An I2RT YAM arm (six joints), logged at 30 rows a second.
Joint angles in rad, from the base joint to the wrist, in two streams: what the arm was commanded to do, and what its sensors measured. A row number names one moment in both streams.
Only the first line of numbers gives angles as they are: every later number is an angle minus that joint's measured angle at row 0.
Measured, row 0:
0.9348, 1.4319, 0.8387, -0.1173, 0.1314, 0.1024
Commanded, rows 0 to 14:
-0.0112, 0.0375, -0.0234, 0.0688, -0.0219, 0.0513
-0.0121, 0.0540, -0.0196, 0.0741, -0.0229, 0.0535
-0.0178, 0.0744, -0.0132, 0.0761, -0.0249, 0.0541
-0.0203, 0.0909, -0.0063, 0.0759, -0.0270, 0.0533
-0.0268, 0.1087, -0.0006, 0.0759, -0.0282, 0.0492
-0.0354, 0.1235, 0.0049, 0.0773, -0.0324, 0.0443
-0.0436, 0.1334, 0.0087, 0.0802, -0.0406, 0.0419
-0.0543, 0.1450, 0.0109, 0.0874, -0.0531, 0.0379
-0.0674, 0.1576, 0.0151, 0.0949, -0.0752, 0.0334
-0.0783, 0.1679, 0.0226, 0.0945, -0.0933, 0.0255
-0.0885, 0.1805, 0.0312, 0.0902, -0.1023, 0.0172
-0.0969, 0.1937, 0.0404, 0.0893, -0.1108, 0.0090
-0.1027, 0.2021, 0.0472, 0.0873, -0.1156, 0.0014
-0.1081, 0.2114, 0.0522, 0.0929, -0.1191, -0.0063
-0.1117, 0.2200, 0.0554, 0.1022, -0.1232, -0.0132
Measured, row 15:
-0.1011, 0.1987, 0.0171, 0.0706, -0.0835, 0.0180
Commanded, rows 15 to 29:
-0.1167, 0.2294, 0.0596, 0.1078, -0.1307, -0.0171
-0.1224, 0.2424, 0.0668, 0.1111, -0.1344, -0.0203
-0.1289, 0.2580, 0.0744, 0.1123, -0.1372, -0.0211
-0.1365, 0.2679, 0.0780, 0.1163, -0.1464, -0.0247
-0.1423, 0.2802, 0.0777, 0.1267, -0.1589, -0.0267
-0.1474, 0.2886, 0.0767, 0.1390, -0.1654, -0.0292
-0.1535, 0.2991, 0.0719, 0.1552, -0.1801, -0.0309
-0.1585, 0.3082, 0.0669, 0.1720, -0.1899, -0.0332
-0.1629, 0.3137, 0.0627, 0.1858, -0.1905, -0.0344
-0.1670, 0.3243, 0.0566, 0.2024, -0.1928, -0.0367
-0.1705, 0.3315, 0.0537, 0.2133, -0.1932, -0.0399
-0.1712, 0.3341, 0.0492, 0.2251, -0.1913, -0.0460
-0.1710, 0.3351, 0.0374, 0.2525, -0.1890, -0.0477
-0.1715, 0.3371, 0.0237, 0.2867, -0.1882, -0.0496
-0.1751, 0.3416, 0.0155, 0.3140, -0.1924, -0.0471
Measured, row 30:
-0.1705, 0.3296, 0.0431, 0.2144, -0.1678, -0.0282
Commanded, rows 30 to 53:
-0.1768, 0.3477, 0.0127, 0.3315, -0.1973, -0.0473
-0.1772, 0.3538, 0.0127, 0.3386, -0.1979, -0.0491
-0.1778, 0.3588, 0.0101, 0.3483, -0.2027, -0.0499
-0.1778, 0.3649, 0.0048, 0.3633, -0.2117, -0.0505
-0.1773, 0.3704, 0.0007, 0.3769, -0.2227, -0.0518
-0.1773, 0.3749, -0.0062, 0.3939, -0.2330, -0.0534
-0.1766, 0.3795, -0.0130, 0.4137, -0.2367, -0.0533
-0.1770, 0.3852, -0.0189, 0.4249, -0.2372, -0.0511
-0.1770, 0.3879, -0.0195, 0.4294, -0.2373, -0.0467
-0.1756, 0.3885, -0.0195, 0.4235, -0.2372, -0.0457
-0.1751, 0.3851, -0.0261, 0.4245, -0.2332, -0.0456
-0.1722, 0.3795, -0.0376, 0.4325, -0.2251, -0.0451
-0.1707, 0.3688, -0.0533, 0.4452, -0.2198, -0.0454
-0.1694, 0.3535, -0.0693, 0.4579, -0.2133, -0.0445
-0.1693, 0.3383, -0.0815, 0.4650, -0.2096, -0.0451
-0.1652, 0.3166, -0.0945, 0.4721, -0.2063, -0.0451
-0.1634, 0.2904, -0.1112, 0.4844, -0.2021, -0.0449
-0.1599, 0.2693, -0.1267, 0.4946, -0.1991, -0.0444
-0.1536, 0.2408, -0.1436, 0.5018, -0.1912, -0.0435
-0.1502, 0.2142, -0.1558, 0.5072, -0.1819, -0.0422
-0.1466, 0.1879, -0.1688, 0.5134, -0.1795, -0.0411
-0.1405, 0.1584, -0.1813, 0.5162, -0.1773, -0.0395
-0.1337, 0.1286, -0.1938, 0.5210, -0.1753, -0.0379
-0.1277, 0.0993, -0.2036, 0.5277, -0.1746, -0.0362
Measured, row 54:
-0.1438, 0.1754, -0.1805, 0.4730, -0.1995, -0.0461
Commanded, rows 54 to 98:
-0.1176, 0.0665, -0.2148, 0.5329, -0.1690, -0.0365
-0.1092, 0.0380, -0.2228, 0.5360, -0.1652, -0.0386
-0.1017, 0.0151, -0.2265, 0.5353, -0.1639, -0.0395
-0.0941, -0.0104, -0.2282, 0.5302, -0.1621, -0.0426
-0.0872, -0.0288, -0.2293, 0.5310, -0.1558, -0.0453
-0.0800, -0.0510, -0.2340, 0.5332, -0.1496, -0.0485
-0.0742, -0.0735, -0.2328, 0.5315, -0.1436, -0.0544
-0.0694, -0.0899, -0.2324, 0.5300, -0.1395, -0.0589
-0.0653, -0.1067, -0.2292, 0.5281, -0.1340, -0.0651
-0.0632, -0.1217, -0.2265, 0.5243, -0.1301, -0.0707
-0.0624, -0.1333, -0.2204, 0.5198, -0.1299, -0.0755
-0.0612, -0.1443, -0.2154, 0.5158, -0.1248, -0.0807
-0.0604, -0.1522, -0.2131, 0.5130, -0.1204, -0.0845
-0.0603, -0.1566, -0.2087, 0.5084, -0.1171, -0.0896
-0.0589, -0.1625, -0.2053, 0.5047, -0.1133, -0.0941
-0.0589, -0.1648, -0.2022, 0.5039, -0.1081, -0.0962
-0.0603, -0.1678, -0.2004, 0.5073, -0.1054, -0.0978
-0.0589, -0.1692, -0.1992, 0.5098, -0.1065, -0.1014
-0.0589, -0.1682, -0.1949, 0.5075, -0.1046, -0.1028
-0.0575, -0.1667, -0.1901, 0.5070, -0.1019, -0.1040
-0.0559, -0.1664, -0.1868, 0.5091, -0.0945, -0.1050
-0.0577, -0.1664, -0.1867, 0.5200, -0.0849, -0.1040
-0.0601, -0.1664, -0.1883, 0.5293, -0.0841, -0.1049
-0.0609, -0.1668, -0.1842, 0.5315, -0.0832, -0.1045
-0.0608, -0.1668, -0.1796, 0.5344, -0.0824, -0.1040
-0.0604, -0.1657, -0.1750, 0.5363, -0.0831, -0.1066
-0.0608, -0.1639, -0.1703, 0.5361, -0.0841, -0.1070
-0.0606, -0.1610, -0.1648, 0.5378, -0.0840, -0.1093
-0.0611, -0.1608, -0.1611, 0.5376, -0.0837, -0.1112
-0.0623, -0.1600, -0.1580, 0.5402, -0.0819, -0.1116
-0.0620, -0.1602, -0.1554, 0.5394, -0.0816, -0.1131
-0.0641, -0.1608, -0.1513, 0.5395, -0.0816, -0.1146
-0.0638, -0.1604, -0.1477, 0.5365, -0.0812, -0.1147
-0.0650, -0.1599, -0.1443, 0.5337, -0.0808, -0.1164
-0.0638, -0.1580, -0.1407, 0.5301, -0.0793, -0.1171
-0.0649, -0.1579, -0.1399, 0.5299, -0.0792, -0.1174
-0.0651, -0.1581, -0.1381, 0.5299, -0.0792, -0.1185
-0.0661, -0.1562, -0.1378, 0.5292, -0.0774, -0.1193
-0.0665, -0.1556, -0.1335, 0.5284, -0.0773, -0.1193
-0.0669, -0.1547, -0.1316, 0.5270, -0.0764, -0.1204
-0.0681, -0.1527, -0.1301, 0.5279, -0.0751, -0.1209
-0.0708, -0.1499, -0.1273, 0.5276, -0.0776, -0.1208
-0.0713, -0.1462, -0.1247, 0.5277, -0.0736, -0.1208
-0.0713, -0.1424, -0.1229, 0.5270, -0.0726, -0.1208
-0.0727, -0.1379, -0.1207, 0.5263, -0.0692, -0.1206
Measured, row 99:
-0.0652, -0.1500, -0.1538, 0.5146, -0.0999, -0.1064
